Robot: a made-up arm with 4 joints. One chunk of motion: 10 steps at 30 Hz.
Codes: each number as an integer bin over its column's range. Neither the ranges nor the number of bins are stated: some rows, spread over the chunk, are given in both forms.
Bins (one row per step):
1: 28 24 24 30
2: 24 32 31 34
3: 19 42 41 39
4: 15 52 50 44
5: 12 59 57 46
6: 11 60 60 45
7: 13 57 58 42
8: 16 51 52 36
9: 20 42 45 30
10: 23 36 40 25
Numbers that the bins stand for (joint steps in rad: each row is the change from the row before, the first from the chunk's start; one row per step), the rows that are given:
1: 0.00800 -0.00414 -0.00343 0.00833
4: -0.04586 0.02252 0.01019 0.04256
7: -0.05414 0.02729 0.01438 0.03767
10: -0.01271 0.00729 0.00495 -0.00389
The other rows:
2: -0.00857 0.00348 0.00024 0.01811
3: -0.02929 0.01300 0.00548 0.03033
5: -0.05829 0.02919 0.01386 0.04744
6: -0.06243 0.03014 0.01543 0.04500
8: -0.04171 0.02157 0.01124 0.02300
9: -0.02514 0.01300 0.00757 0.00833

